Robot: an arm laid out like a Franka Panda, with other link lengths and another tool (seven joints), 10 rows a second.
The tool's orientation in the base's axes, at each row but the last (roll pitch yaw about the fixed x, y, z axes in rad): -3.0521 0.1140 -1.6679; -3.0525 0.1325 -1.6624; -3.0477 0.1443 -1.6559; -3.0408 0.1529 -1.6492; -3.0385 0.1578 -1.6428; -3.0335 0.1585 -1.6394; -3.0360 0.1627 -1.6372; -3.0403 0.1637 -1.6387
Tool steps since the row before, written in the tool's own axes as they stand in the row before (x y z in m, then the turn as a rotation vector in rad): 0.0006 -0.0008 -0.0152 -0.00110 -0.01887 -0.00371; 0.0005 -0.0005 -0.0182 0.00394 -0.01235 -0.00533; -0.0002 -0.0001 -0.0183 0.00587 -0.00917 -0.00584; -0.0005 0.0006 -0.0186 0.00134 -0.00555 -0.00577; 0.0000 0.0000 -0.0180 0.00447 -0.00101 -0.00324; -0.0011 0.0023 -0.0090 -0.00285 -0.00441 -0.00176; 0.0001 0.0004 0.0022 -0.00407 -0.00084 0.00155; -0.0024 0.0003 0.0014 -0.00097 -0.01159 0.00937
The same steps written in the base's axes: -0.0008 -0.0023 0.0150 0.01842 -0.00131 0.00547; -0.0014 -0.0028 0.0179 0.01134 -0.00581 0.00583; -0.0018 -0.0023 0.0181 0.00798 -0.00747 0.00576; -0.0026 -0.0021 0.0183 0.00475 -0.00266 0.00602; -0.0020 -0.0027 0.0177 0.00031 -0.00497 0.00258; -0.0033 -0.0001 0.0088 0.00435 0.00217 0.00265; -0.0001 0.0003 -0.0022 0.00128 0.00418 -0.00077; 0.0000 0.0026 -0.0010 0.01260 0.00143 -0.00788
